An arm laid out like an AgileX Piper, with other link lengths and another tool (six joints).
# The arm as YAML. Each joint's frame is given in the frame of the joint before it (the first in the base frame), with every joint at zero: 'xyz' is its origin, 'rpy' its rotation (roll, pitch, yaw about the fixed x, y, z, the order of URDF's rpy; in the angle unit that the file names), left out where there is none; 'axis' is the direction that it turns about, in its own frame. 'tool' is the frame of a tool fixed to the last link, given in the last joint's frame.
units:
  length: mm
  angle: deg
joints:
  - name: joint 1
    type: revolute
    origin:
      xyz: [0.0, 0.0, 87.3]
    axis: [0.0, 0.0, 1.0]
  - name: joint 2
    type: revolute
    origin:
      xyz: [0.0, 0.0, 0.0]
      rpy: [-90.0, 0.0, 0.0]
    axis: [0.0, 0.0, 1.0]
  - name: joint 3
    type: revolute
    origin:
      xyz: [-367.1, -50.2, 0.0]
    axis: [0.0, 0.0, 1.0]
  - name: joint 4
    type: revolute
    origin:
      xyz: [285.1, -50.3, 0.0]
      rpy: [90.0, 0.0, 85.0]
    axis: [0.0, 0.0, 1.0]
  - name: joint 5
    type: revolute
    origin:
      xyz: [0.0, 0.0, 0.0]
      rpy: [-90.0, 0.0, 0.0]
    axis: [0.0, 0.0, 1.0]
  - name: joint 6
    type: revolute
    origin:
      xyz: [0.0, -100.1, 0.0]
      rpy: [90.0, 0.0, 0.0]
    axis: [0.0, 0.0, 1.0]
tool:
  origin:
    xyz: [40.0, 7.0, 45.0]
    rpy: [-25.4, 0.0, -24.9]
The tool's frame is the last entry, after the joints.
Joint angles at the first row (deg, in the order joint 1, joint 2, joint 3, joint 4, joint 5, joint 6):
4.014 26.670 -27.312 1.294 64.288 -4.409
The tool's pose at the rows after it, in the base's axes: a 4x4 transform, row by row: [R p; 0 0 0 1], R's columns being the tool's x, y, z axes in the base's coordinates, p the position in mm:
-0.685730 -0.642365 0.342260 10.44; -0.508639 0.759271 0.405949 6.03; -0.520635 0.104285 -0.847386 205.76; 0 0 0 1
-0.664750 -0.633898 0.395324 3.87; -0.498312 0.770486 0.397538 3.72; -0.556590 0.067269 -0.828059 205.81; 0 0 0 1
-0.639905 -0.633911 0.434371 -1.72; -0.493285 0.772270 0.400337 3.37; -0.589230 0.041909 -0.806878 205.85; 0 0 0 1
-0.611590 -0.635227 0.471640 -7.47; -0.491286 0.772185 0.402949 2.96; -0.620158 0.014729 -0.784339 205.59; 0 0 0 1
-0.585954 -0.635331 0.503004 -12.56; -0.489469 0.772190 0.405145 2.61; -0.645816 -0.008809 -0.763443 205.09; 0 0 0 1
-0.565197 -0.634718 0.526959 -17.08; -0.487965 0.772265 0.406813 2.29; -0.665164 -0.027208 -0.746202 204.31; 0 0 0 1
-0.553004 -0.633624 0.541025 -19.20; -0.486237 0.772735 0.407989 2.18; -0.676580 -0.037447 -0.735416 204.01; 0 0 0 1
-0.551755 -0.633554 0.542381 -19.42; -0.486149 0.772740 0.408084 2.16; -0.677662 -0.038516 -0.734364 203.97; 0 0 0 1
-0.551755 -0.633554 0.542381 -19.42; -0.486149 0.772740 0.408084 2.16; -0.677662 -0.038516 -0.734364 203.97; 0 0 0 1
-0.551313 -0.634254 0.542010 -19.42; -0.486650 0.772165 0.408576 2.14; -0.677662 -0.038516 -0.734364 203.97; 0 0 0 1
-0.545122 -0.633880 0.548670 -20.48; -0.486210 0.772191 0.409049 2.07; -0.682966 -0.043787 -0.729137 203.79; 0 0 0 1
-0.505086 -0.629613 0.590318 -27.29; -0.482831 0.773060 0.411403 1.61; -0.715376 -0.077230 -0.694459 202.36; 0 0 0 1
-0.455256 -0.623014 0.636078 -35.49; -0.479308 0.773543 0.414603 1.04; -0.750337 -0.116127 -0.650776 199.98; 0 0 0 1
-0.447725 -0.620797 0.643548 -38.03; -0.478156 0.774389 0.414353 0.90; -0.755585 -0.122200 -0.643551 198.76; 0 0 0 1
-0.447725 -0.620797 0.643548 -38.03; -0.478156 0.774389 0.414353 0.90; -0.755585 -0.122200 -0.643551 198.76; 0 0 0 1
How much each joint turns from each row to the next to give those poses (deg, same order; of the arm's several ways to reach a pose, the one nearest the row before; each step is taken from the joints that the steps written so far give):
0.001 -4.564 0.205 -1.295 -0.171 1.963
-0.006 -3.221 0.053 -0.981 0.038 0.988
0.003 -2.684 0.001 -0.047 0.028 0.231
0.004 -2.736 -0.001 -0.003 0.047 0.005
-0.005 -2.397 -0.001 0.004 0.072 -0.005
0.001 -2.009 0.001 -0.001 0.186 0.001
0.001 -1.057 -0.001 0.000 -0.014 0.056
0.002 -0.108 0.001 -0.002 0.001 0.003
0.000 0.000 0.000 0.000 0.000 0.000
0.053 0.001 0.000 -0.002 0.000 0.001
-0.003 -0.523 0.000 0.003 -0.001 -0.003
-0.054 -3.353 0.000 -0.001 0.025 0.001
-0.003 -4.018 0.000 0.002 0.114 -0.002
-0.063 -0.962 0.000 0.000 0.343 0.001
0.000 0.000 0.000 0.000 0.000 0.000

